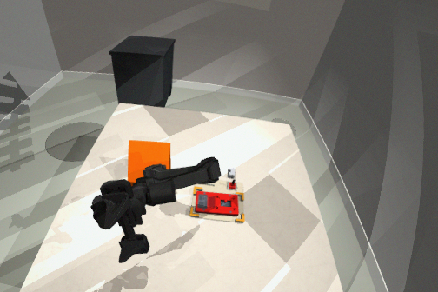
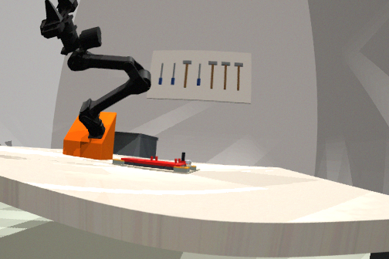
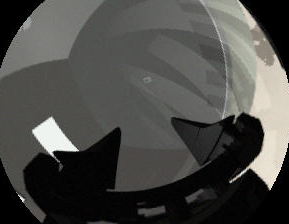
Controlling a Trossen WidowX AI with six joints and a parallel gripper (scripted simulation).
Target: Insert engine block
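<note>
Now: gripper tip 40 cm short of the engine block, 52 cm to the right of it and 45 cm above it.
</note>
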